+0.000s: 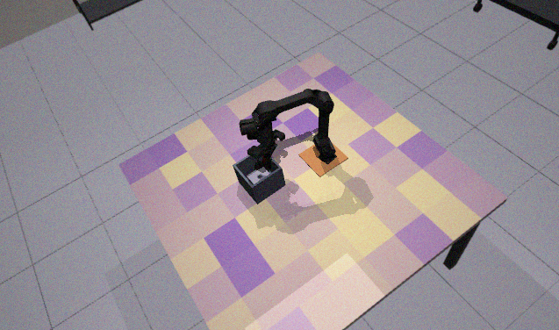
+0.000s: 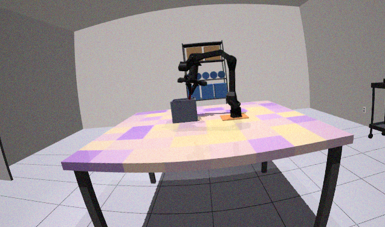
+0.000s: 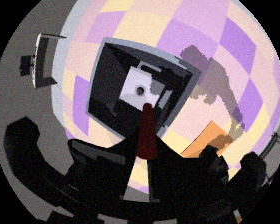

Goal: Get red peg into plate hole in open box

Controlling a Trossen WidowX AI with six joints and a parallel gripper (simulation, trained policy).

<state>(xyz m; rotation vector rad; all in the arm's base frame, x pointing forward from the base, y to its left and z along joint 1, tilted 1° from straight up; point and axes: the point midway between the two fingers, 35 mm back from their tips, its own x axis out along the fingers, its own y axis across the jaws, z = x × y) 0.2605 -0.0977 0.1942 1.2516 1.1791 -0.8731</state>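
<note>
My gripper tip is 5 cm short of the pale plate, 2 cm to the left of it and 12 cm above it. Round my gripper tip: red peg (2 cm to the right, 1 cm above).
</note>
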